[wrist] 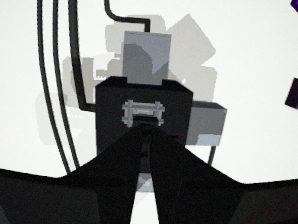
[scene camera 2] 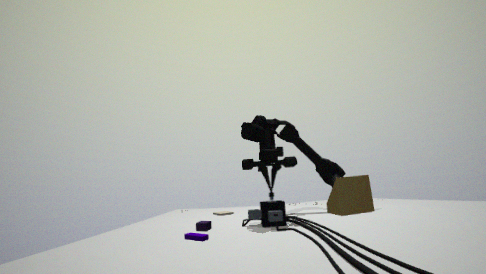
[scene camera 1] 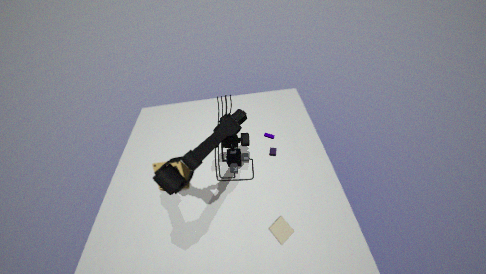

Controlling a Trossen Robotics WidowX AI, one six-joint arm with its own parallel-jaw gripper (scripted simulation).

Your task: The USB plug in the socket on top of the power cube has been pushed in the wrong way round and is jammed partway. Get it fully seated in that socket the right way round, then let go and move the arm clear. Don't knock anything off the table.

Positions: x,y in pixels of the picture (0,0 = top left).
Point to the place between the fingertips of my gripper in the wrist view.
146,134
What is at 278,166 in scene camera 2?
My gripper.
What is my gripper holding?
An usb plug.
